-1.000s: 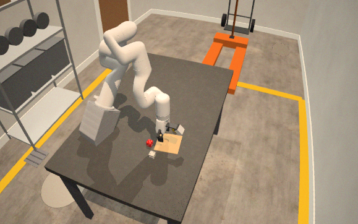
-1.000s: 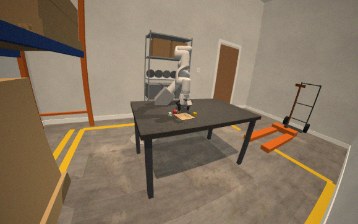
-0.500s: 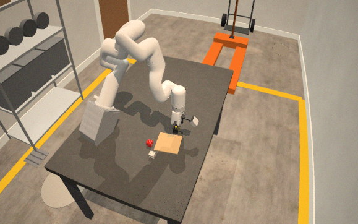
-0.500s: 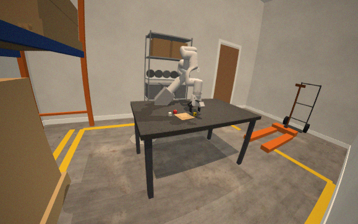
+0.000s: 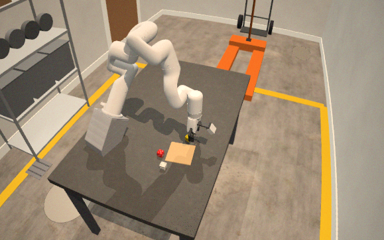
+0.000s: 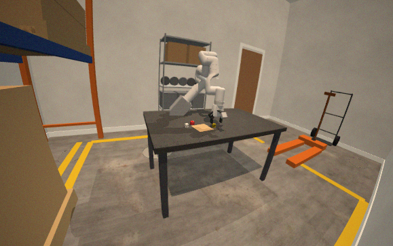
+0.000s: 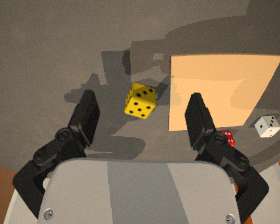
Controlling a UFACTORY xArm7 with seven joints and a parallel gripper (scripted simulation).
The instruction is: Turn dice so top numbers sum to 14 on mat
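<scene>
Now: hand 3 cm past the yellow die and 4 cm above it. Round my hand: mat 3 cm behind, 11 cm to the right, 6 cm below; red die 13 cm behind, 17 cm to the right, 4 cm below; white die 8 cm behind, 24 cm to the right, 4 cm below.
</scene>
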